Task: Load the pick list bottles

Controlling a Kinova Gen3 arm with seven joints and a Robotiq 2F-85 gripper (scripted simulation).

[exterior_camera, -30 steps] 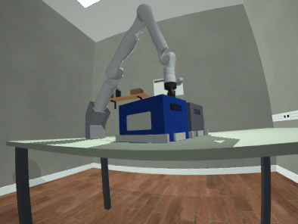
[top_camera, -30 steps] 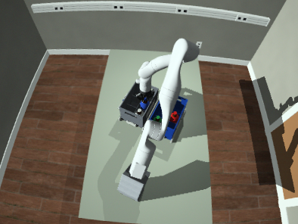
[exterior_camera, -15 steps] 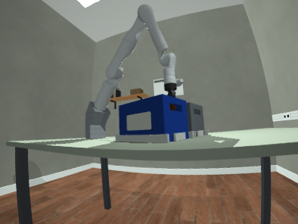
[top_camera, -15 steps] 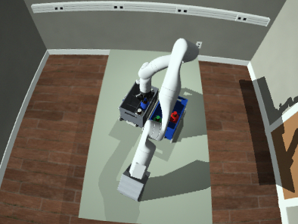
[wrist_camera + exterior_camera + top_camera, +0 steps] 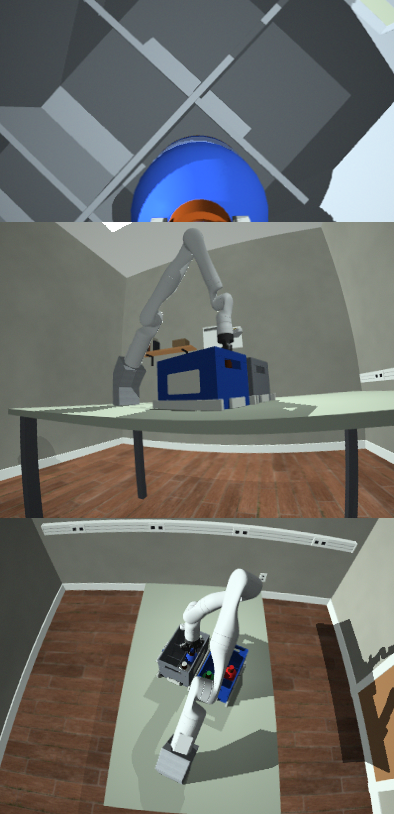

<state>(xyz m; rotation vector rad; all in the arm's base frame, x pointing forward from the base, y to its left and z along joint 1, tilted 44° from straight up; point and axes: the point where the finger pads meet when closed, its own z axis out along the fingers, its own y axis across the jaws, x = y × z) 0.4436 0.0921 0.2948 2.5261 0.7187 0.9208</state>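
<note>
My hand is 80 mm above the grey crate, 40 mm to the right of it and 10 mm short of it. Also, from my hand: green-capped bottle (120 mm behind, 110 mm to the right, 80 mm below); blue crate (180 mm to the right, 80 mm below, 50 mm behind); white bottle (80 mm below, 80 mm behind, 30 mm to the left).
</note>
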